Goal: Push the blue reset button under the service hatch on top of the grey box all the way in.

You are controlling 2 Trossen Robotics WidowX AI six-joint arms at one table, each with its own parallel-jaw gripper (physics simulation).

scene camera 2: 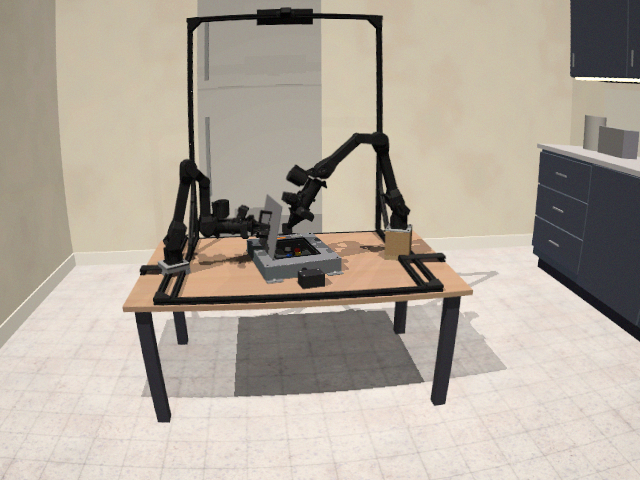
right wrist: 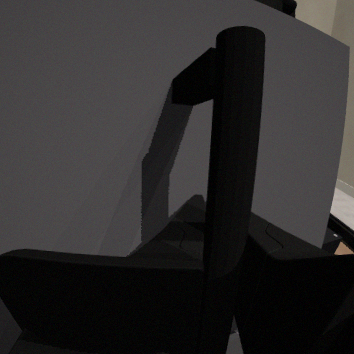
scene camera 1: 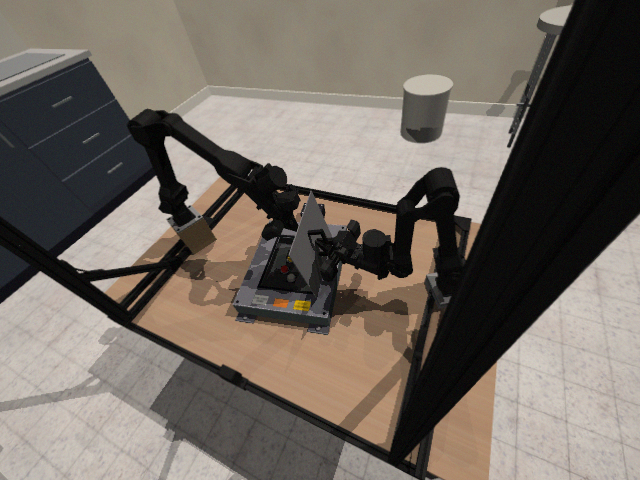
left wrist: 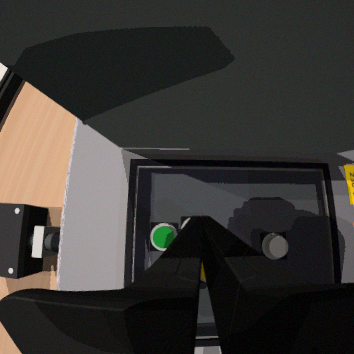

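The grey box has its hatch raised steeply. My right gripper is shut on the black hatch handle. The blue button shows small inside the opening in scene camera 2. In the left wrist view my left fingers hide it, apart from a bit of pale ring beside their tips. My left gripper is shut and empty, pointing down over the opening; its height above the buttons is unclear. In scene camera 1 the hatch hides its tips.
A green button lies left of my left fingertips and a white button right of them. A red button and a partly hidden yellow button sit in the recess. A small black block stands beside the box.
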